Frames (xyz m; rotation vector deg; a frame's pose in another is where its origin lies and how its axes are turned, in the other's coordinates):
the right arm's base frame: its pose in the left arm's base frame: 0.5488 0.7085 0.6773 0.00 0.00 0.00
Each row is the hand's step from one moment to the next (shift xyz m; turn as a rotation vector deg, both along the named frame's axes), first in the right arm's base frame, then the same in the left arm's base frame.
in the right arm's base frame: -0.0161 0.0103 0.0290 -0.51 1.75 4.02
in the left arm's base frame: -0.0161 0.0103 0.0290 -0.51 1.75 4.02
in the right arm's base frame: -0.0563 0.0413 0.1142 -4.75 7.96 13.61
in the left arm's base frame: -0.0563 0.0413 0.1142 -4.75 7.96 13.61
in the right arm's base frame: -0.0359 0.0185 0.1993 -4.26 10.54 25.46
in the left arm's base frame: -0.0359 0.0185 0.1993 -4.26 10.54 25.46
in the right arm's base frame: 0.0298 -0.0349 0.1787 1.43 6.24 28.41
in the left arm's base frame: 0.0298 -0.0349 0.1787 1.43 6.24 28.41
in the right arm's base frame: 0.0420 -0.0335 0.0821 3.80 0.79 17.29
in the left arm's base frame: 0.0420 -0.0335 0.0821 3.80 0.79 17.29
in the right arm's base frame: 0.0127 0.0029 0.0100 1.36 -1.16 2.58
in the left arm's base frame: 0.0127 0.0029 0.0100 1.36 -1.16 2.58
